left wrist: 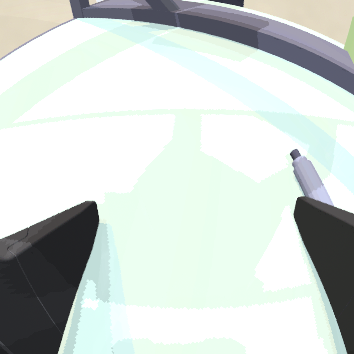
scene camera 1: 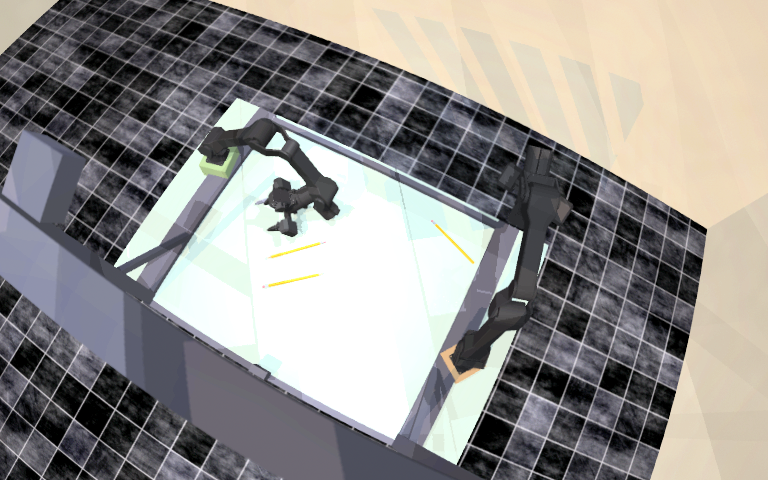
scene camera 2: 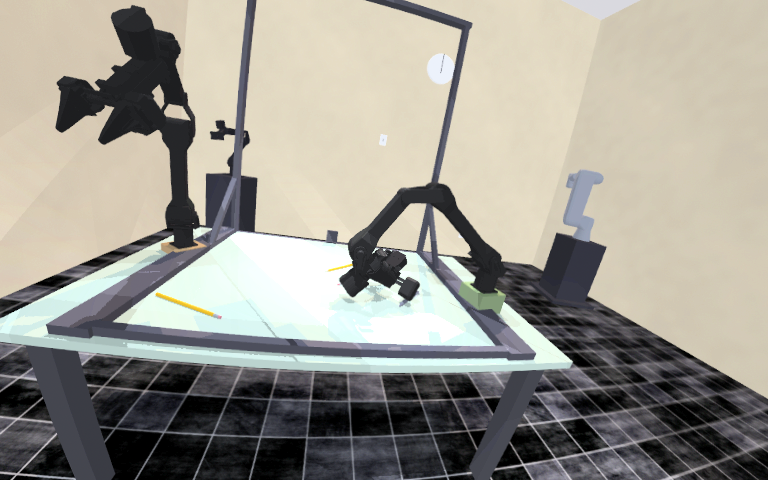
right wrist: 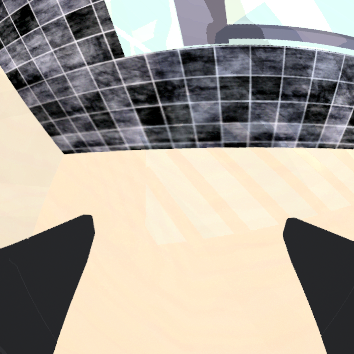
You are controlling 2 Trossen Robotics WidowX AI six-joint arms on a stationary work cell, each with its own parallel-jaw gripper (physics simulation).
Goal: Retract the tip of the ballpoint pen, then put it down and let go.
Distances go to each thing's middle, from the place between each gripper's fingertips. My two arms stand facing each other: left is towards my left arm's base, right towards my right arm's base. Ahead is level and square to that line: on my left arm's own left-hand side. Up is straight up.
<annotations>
Right now the ballpoint pen (left wrist: 311, 185) is 64 cm to the left of my right hand, 34 cm below it and 34 cm behind it.
Now: the ballpoint pen 7 cm ahead of my left hand and 3 cm to the left of it.
</annotations>
